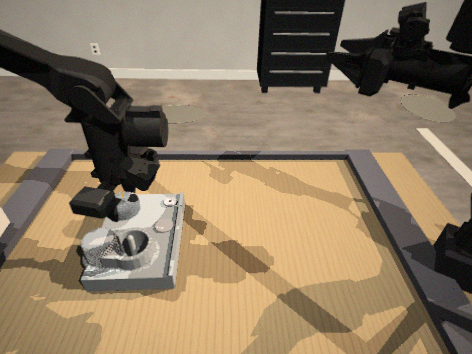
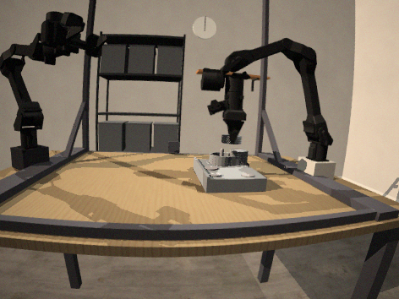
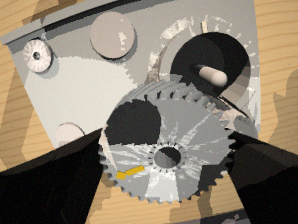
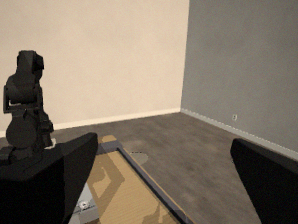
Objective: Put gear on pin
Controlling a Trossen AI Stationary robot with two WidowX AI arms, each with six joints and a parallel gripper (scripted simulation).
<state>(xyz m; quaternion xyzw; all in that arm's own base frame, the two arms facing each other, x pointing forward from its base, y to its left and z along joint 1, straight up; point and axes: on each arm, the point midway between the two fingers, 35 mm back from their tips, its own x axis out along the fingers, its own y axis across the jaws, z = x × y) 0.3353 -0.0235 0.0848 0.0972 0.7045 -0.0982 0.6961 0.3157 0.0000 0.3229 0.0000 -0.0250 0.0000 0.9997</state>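
My left hand is 3 cm short of the flat round disc, 6 cm to the left of it and 11 cm above it. Also, from my left hand: loose gear (2 cm below).
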